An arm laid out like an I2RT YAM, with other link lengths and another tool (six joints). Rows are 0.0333 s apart.
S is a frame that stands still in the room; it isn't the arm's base.
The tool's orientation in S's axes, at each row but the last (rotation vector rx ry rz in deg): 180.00 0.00 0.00; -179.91 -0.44 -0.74; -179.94 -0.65 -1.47; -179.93 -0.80 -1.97
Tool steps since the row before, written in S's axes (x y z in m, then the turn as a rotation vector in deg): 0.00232 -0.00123 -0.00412 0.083 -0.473 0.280; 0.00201 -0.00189 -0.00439 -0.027 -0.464 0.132; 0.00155 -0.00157 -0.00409 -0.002 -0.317 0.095; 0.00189 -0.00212 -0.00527 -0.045 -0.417 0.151
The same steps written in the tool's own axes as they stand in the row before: 0.00232 0.00123 0.00412 0.083 0.473 -0.280; 0.00196 0.00191 0.00440 -0.028 0.464 -0.133; 0.00147 0.00158 0.00411 -0.003 0.317 -0.095; 0.00176 0.00214 0.00531 -0.045 0.416 -0.152
